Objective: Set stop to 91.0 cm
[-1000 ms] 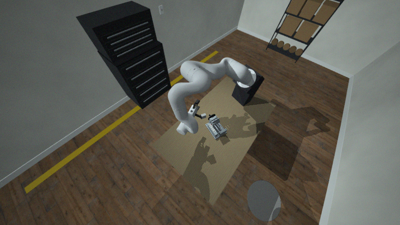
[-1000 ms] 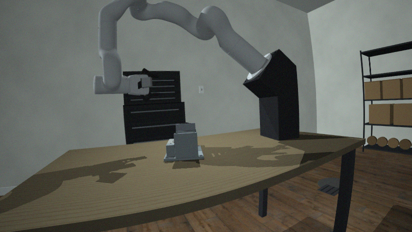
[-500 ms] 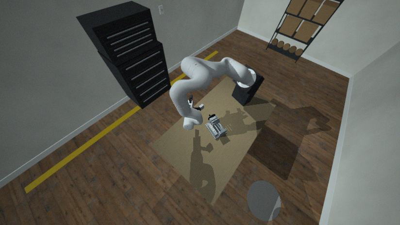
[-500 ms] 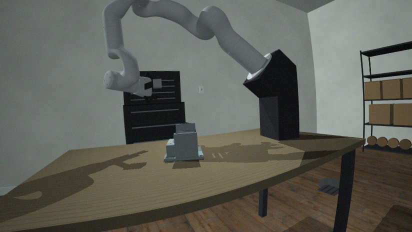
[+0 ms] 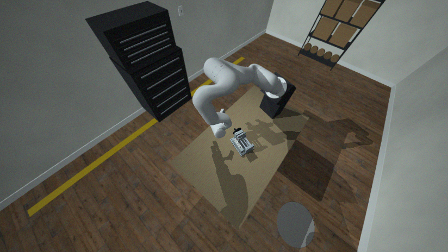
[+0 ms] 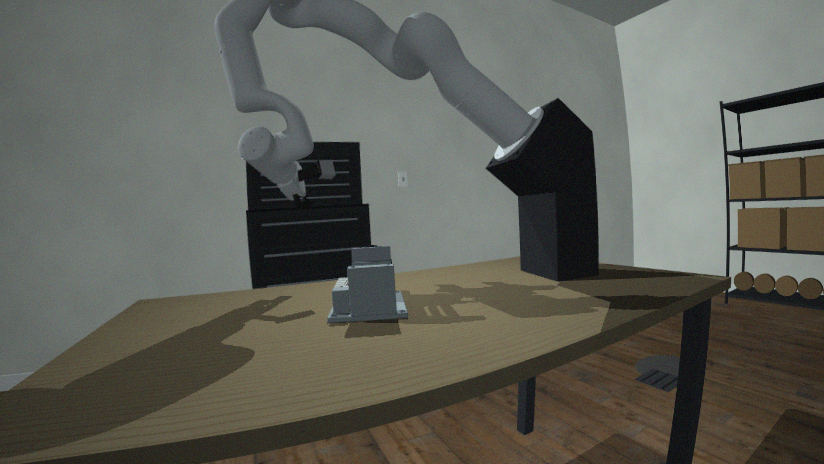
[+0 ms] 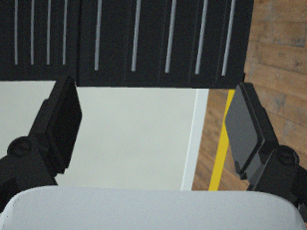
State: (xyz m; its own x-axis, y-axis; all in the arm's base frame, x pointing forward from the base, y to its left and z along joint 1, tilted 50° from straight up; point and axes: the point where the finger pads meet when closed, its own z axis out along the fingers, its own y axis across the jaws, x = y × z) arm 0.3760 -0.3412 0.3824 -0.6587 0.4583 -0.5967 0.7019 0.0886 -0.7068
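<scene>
Now: the black crank knob 60 mm behind my hand, 260 mm to the left of it and 240 mm below it.
</scene>
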